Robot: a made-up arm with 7 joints. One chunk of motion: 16 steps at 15 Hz.
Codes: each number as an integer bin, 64 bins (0 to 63) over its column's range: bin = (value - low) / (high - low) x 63, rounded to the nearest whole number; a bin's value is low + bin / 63 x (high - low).
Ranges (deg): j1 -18..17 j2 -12..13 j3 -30..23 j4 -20..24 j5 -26..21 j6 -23..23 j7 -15..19
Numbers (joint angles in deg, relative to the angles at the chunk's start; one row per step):
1: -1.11 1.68 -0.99 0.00 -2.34 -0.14 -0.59
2: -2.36 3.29 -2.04 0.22 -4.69 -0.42 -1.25
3: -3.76 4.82 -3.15 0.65 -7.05 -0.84 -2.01
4: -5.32 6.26 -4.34 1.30 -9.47 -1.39 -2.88
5: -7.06 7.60 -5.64 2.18 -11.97 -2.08 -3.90
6: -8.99 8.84 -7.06 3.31 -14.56 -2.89 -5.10
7: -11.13 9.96 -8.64 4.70 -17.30 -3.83 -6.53
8: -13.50 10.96 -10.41 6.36 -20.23 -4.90 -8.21
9: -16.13 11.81 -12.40 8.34 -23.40 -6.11 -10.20
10: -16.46 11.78 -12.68 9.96 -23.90 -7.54 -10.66
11: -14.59 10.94 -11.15 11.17 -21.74 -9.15 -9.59
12: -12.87 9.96 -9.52 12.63 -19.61 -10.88 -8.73
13: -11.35 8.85 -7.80 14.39 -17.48 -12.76 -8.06
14: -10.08 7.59 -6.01 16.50 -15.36 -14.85 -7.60
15: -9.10 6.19 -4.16 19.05 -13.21 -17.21 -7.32
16: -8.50 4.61 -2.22 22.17 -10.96 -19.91 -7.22
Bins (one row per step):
1: 30 34 34 29 32 31 27
2: 28 39 33 29 29 31 25
3: 26 42 32 30 25 30 24
4: 23 46 31 30 22 30 22
5: 20 49 29 32 19 29 21
6: 16 53 27 33 15 28 18
7: 12 55 25 35 12 26 16
8: 8 58 23 38 8 25 13
9: 3 60 21 41 3 23 9
10: 3 60 21 43 3 21 8
11: 6 58 22 45 6 19 10
12: 9 55 24 47 9 17 12
13: 12 53 26 49 11 14 13
14: 14 49 29 52 14 11 14
15: 16 46 31 56 17 8 14
16: 17 42 33 60 20 4 14

